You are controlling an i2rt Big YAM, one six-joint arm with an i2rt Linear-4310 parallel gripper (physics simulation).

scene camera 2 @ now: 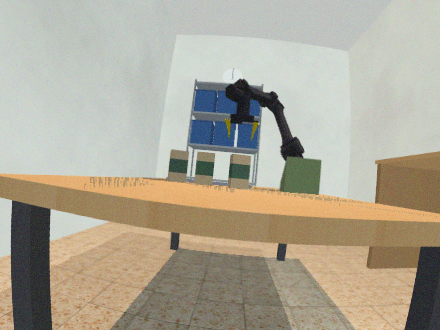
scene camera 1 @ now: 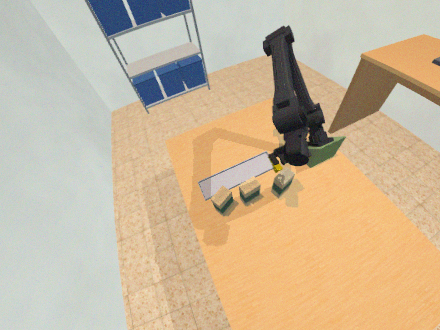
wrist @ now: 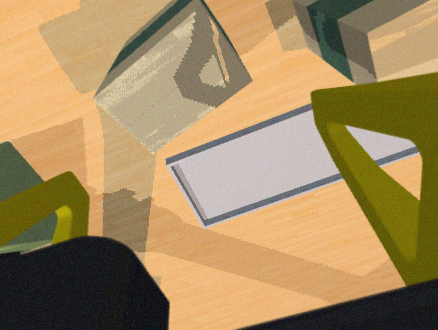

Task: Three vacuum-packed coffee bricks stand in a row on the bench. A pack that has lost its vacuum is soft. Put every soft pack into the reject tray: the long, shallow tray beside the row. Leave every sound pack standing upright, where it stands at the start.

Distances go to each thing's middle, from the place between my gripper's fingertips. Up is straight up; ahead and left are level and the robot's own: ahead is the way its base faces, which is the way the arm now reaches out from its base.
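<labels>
The shallow grey reject tray (scene camera 1: 246, 170) is there, and I see it 220 mm below my hand, 150 mm ahead of it and 160 mm to the right of it.
</labels>
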